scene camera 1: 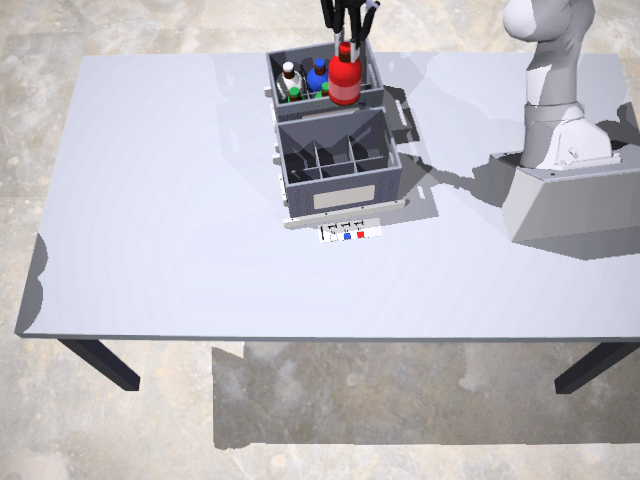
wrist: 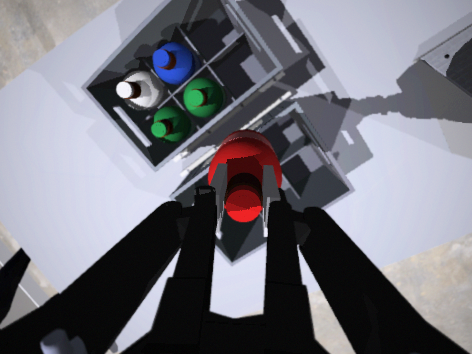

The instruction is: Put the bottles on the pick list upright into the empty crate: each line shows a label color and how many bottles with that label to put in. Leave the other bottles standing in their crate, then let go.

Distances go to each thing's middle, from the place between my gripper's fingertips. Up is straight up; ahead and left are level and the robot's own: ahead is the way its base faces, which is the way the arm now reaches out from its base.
Labels:
The red bottle (scene camera 1: 344, 77) is 40 mm below my hand, 10 mm to the left of it and 10 mm ahead of it. The rest, counted from my hand: pale rail (scene camera 1: 386, 206) 360 mm below, 190 mm to the left, 20 mm ahead.

